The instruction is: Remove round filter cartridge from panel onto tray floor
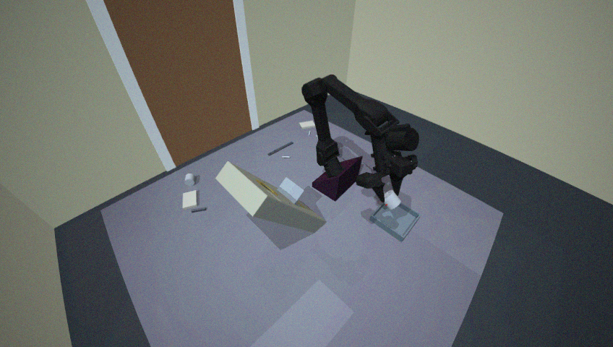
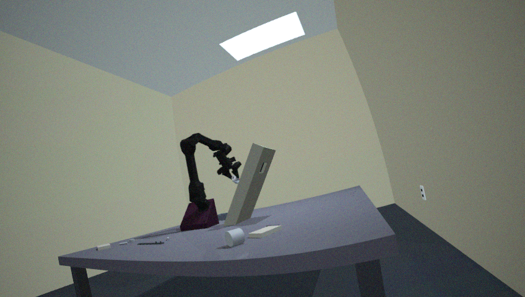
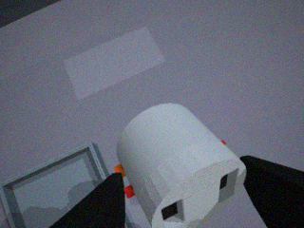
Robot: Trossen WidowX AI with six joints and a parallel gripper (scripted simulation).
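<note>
The tray is 240 mm below my gripper tip, 150 mm behind it and 20 mm to the left of it. The rest, counted from my gripper tip: round filter cartridge right at my gripper tip; then grey shelf 280 mm to the right, 150 mm ahead, 70 mm below; then dark rod 620 mm to the right, 380 mm ahead, 240 mm below.
</note>
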